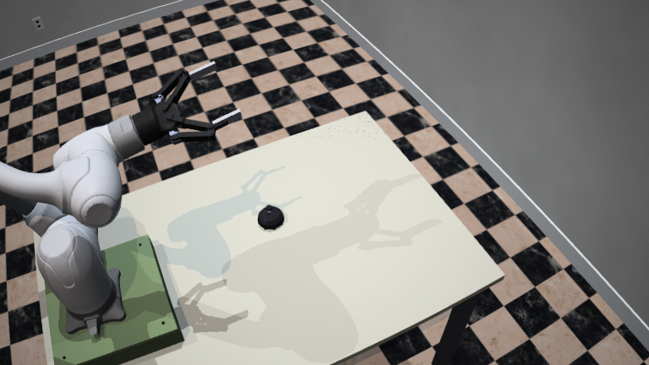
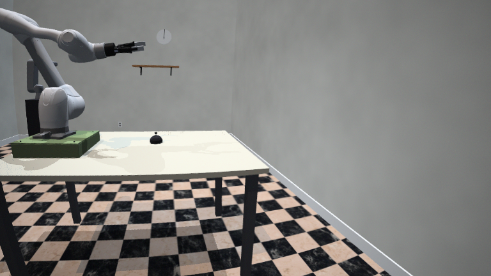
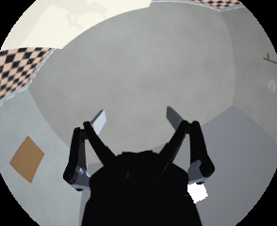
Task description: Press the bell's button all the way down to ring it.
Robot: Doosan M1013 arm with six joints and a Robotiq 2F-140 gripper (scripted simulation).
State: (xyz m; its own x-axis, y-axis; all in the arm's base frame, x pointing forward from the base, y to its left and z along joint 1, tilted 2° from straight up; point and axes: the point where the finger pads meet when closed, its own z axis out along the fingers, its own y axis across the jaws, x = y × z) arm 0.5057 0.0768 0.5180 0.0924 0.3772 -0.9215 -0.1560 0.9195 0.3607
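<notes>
Now: the black dome bell 540 mm below my hand, 80 mm to the left of it and 70 mm ahead of it.
</notes>
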